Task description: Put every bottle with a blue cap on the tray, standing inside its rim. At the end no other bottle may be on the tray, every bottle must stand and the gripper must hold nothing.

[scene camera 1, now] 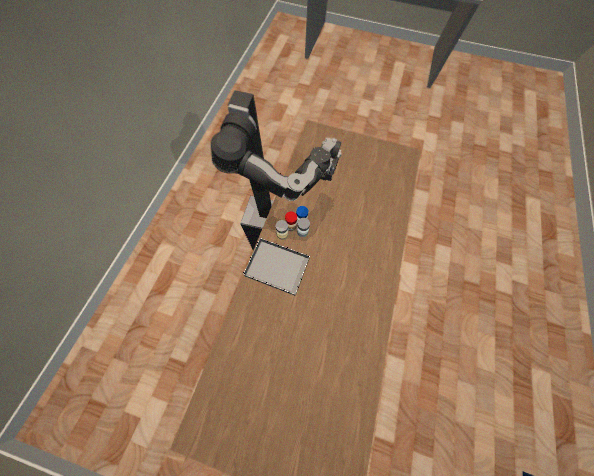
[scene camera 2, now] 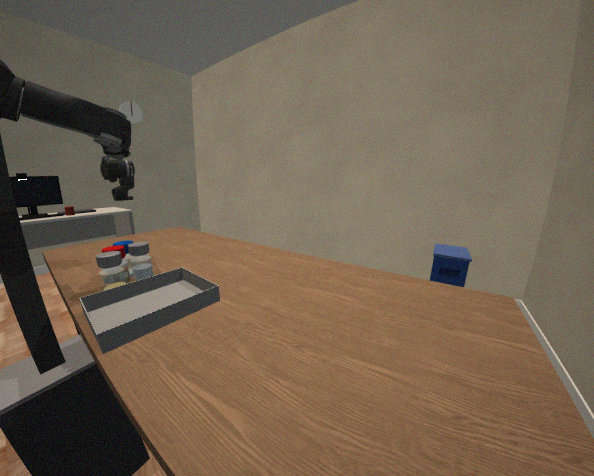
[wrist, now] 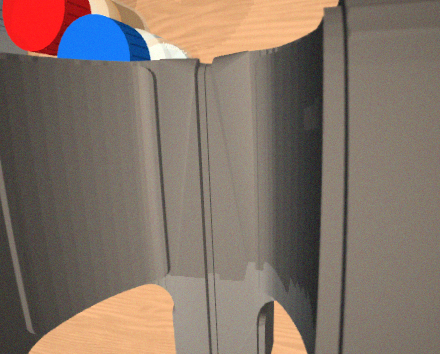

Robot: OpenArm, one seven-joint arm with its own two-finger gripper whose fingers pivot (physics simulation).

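Note:
One blue-capped bottle (scene camera 1: 302, 212) (scene camera 2: 123, 244) (wrist: 95, 42) stands on the table in a tight group. A red-capped bottle (scene camera 1: 291, 217) (scene camera 2: 114, 251) (wrist: 35, 22) stands beside it. Two grey-capped bottles stand nearer the tray, one (scene camera 1: 303, 224) (scene camera 2: 139, 248) beside the blue-capped one and the other (scene camera 1: 282, 226) (scene camera 2: 109, 259) by the table edge. The grey tray (scene camera 1: 277, 266) (scene camera 2: 145, 305) holds no bottle. My gripper (scene camera 1: 328, 177) (scene camera 2: 123, 197) (wrist: 232, 219) is shut and empty, high above the table beyond the group. In the wrist view its fingers meet and hide part of the blue-capped bottle.
The arm's dark post (scene camera 1: 259, 185) (scene camera 2: 25, 280) stands at the table edge beside the bottles. The wooden table (scene camera 1: 320, 340) (scene camera 2: 325, 340) extends past the tray. A desk with a monitor (scene camera 2: 37, 191) and a blue bin (scene camera 2: 449, 267) are in the background.

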